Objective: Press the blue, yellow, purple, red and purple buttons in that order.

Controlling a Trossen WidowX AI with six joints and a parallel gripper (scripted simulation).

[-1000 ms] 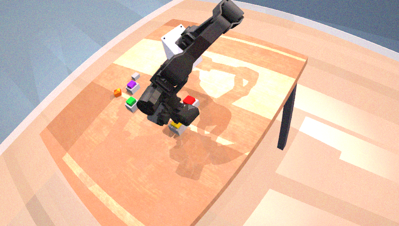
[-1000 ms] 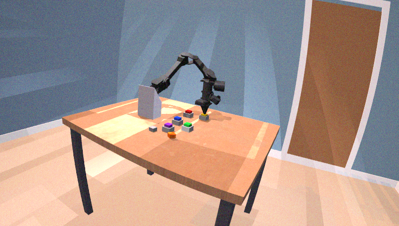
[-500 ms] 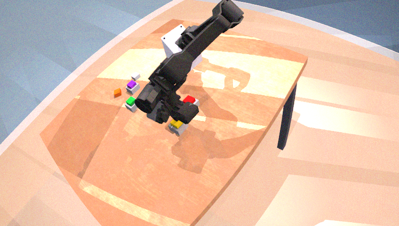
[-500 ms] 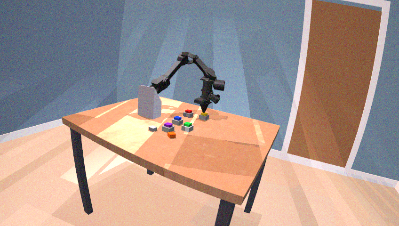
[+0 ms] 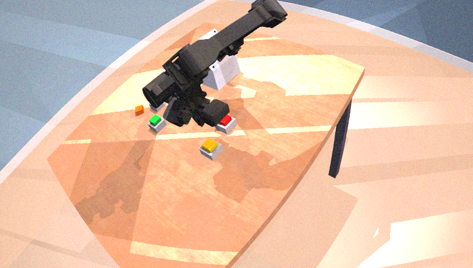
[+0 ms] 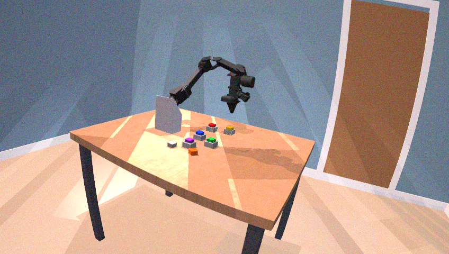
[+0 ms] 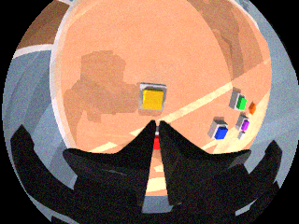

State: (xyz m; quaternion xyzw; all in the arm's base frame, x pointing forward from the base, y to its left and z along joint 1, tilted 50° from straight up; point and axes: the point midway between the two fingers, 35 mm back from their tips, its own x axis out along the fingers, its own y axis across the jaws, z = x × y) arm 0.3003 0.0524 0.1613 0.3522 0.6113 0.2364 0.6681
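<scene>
My gripper tip is 8 cm past the purple button, 31 cm to the left of it and 9 cm above it. The rest, counted from my gripper tip: blue button (9 cm behind, 18 cm to the right, 9 cm below); yellow button (9 cm below); red button (10 cm behind, 2 cm to the right, 9 cm below).
</scene>
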